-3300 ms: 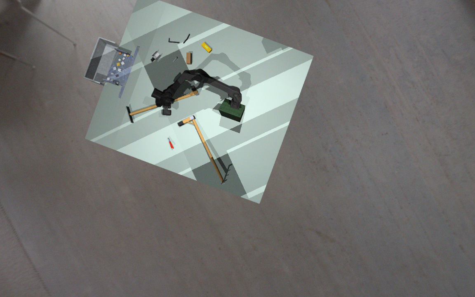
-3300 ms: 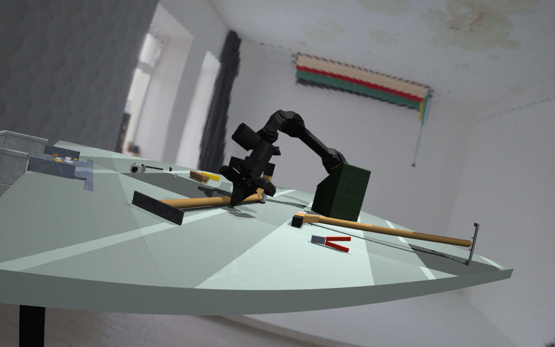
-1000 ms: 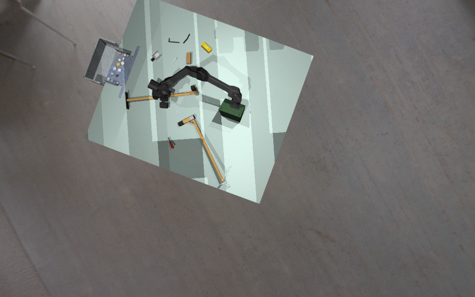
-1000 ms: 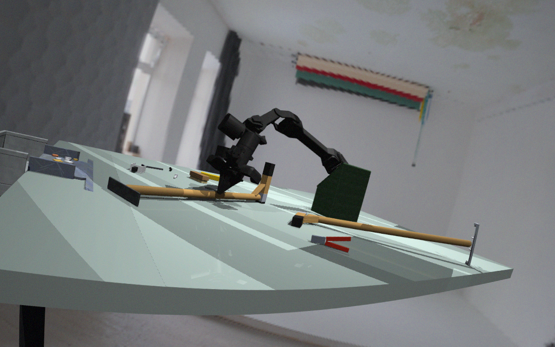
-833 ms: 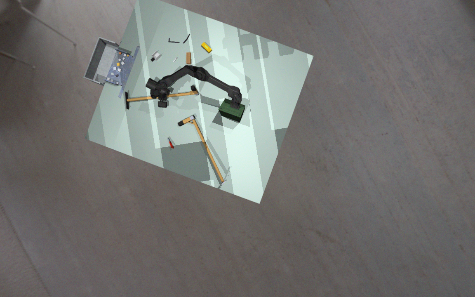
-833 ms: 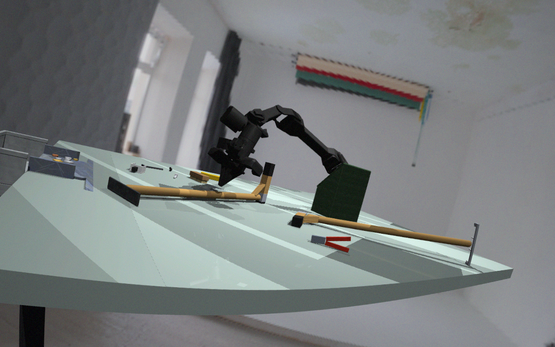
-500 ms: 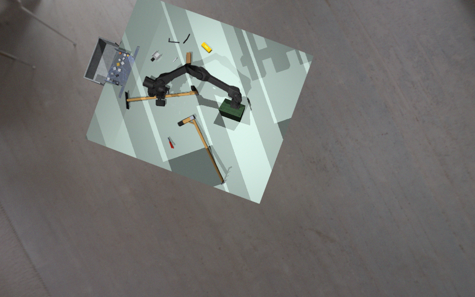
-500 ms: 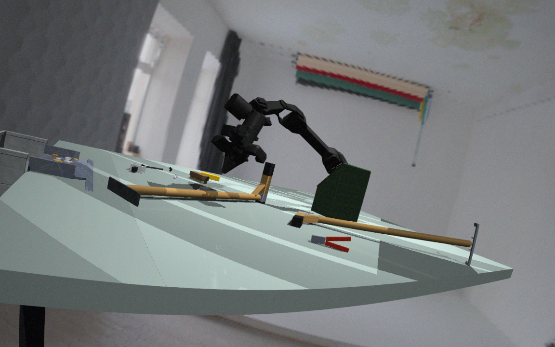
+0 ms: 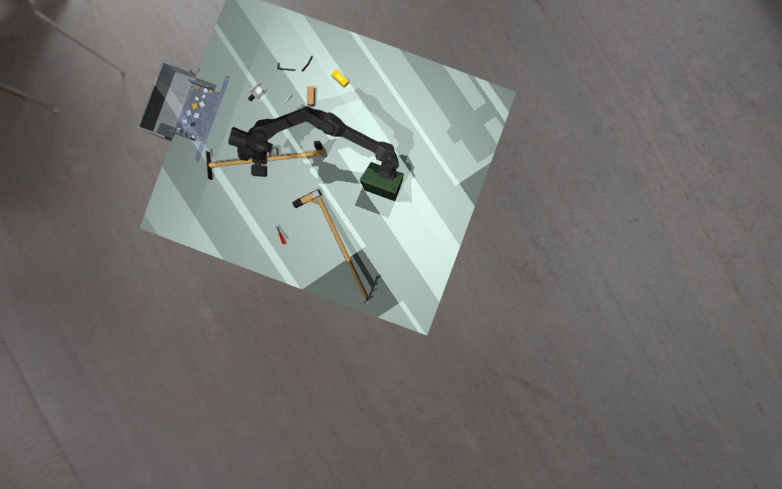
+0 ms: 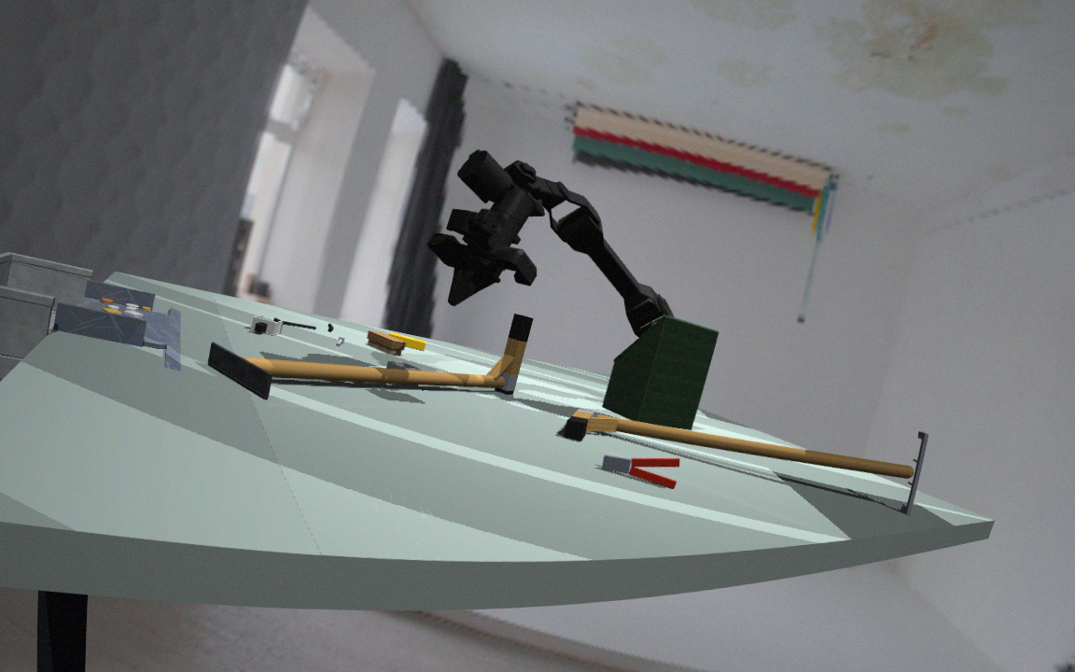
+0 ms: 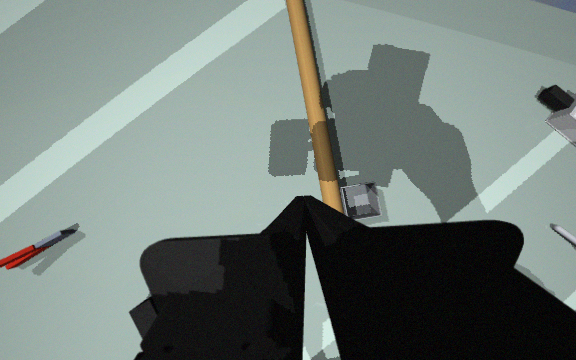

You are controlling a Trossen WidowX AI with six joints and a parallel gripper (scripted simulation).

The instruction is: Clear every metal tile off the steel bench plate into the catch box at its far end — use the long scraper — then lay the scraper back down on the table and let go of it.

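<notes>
My gripper tip is now 30 mm short of the long scraper, 30 mm to the left of it and 80 mm above it. From my gripper tip the other things lie so: wooden block: 80 mm behind, 390 mm to the right, 130 mm below; small grey box: 10 mm ahead, 70 mm to the right, 130 mm below; red-handled tool: 140 mm behind, 310 mm to the left, 130 mm below.
</notes>
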